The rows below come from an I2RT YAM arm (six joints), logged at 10 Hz.
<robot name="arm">
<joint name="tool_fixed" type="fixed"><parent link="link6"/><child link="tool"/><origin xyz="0 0 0" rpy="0 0 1.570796"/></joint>
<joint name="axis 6" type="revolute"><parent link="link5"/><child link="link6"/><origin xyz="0.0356 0 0.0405" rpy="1.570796 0 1.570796"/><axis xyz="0 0 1"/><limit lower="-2.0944" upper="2.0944"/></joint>
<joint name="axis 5" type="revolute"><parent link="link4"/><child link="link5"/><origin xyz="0.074 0.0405 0.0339" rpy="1.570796 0 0"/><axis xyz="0 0 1"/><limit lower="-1.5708" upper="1.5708"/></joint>
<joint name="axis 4" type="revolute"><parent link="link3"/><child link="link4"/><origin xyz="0.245 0.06 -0.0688" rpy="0 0 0"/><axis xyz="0 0 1"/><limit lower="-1.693" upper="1.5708"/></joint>
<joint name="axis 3" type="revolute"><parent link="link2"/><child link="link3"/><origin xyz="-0.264 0 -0.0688" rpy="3.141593 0 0"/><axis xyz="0 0 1"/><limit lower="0" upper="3.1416"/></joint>
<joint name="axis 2" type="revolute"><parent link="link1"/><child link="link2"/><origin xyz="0.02 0.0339 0.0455" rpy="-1.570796 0 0"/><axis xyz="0 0 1"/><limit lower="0" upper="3.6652"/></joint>
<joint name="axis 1" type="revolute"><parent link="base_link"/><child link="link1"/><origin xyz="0 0 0.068" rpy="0 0 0"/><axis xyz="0 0 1"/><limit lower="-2.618" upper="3.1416"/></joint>
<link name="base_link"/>
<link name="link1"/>
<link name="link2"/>
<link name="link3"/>
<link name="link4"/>
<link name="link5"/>
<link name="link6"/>
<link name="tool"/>
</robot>
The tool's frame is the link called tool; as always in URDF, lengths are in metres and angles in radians.
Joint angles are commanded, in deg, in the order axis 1, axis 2, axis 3, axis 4, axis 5, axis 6. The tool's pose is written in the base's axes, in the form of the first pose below.
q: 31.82 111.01 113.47 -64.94 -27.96 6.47
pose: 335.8, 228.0, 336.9; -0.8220, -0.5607, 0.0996; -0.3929, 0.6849, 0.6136; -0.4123, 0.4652, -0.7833
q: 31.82 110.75 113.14 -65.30 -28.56 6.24
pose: 334.1, 227.3, 336.8; -0.8224, -0.5620, 0.0878; -0.3980, 0.6788, 0.6171; -0.4064, 0.4726, -0.7820
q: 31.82 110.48 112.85 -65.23 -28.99 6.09
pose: 333.0, 227.0, 337.3; -0.8207, -0.5652, 0.0835; -0.4001, 0.6729, 0.6222; -0.4078, 0.4773, -0.7784
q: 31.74 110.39 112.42 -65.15 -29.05 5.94
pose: 333.0, 226.3, 335.8; -0.8214, -0.5646, 0.0807; -0.4017, 0.6732, 0.6209; -0.4049, 0.4776, -0.7797
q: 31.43 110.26 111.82 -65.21 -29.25 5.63
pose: 333.4, 224.1, 333.7; -0.8237, -0.5619, 0.0756; -0.4031, 0.6742, 0.6189; -0.3988, 0.4793, -0.7818
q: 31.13 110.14 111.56 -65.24 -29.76 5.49
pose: 333.8, 222.2, 333.3; -0.8255, -0.5598, 0.0712; -0.4016, 0.6714, 0.6229; -0.3966, 0.4856, -0.7791
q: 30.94 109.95 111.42 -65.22 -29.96 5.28
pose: 333.8, 220.8, 333.9; -0.8244, -0.5614, 0.0719; -0.4012, 0.6693, 0.6253; -0.3992, 0.4867, -0.7770
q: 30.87 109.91 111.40 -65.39 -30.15 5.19
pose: 333.6, 220.3, 334.0; -0.8249, -0.5610, 0.0688; -0.4020, 0.6679, 0.6263; -0.3973, 0.4890, -0.7765
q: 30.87 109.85 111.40 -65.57 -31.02 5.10
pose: 332.8, 220.3, 334.5; -0.8249, -0.5624, 0.0578; -0.4043, 0.6583, 0.6350; -0.3951, 0.5004, -0.7704
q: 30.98 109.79 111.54 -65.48 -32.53 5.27
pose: 331.8, 221.5, 336.1; -0.8242, -0.5647, 0.0431; -0.4045, 0.6402, 0.6531; -0.3964, 0.5208, -0.7560
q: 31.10 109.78 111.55 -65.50 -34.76 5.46
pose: 330.4, 223.0, 336.9; -0.8253, -0.5645, 0.0169; -0.4066, 0.6146, 0.6760; -0.3919, 0.5510, -0.7367
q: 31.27 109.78 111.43 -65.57 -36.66 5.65
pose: 328.8, 224.5, 336.8; -0.8271, -0.5621, -0.0085; -0.4099, 0.5926, 0.6934; -0.3847, 0.5769, -0.7205
